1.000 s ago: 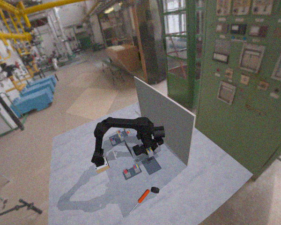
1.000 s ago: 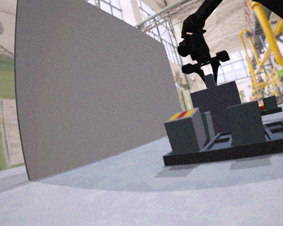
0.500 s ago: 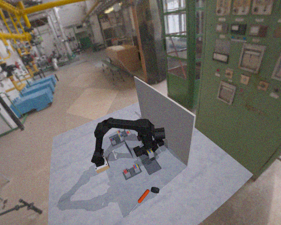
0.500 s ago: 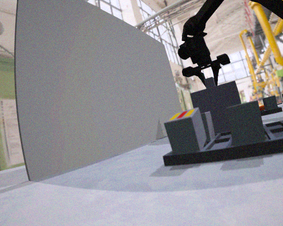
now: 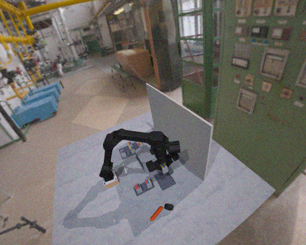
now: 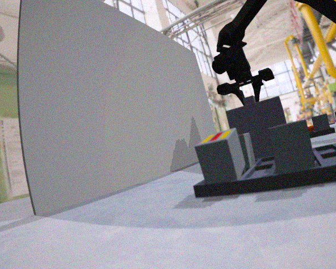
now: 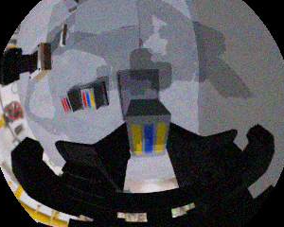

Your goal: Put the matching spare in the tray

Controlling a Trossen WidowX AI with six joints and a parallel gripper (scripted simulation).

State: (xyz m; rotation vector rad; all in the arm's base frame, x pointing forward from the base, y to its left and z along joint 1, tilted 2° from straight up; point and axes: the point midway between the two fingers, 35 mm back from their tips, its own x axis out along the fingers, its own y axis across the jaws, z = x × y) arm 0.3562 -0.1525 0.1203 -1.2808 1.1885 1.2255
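Now: the flat dark tray 1 cm behind my gripper tip and 12 cm below it. The rest, counted from my gripper tip: rack (15 cm behind, 1 cm to the left, 12 cm below); grey mounted unit (7 cm behind, 21 cm to the left, 7 cm below); tall wall panel (18 cm ahead, 23 cm to the left, 10 cm above).
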